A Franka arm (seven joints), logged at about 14 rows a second.
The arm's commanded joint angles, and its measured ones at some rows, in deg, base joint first. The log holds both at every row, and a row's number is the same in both.
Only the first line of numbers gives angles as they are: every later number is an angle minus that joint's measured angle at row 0.
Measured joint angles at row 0:
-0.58, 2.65, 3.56, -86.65, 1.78, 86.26, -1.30
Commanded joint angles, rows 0 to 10:
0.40, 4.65, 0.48, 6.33, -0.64, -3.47, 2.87
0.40, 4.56, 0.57, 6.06, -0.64, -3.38, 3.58
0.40, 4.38, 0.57, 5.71, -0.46, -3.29, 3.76
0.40, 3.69, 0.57, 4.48, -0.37, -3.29, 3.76
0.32, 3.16, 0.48, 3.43, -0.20, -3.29, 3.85
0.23, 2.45, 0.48, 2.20, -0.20, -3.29, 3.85
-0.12, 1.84, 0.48, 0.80, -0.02, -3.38, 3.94
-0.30, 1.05, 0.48, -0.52, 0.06, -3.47, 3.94
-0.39, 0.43, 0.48, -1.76, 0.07, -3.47, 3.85
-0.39, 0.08, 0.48, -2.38, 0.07, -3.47, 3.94
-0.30, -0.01, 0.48, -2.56, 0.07, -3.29, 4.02
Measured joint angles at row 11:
0.17, 2.54, 0.17, 0.74, 0.00, -3.49, 2.93
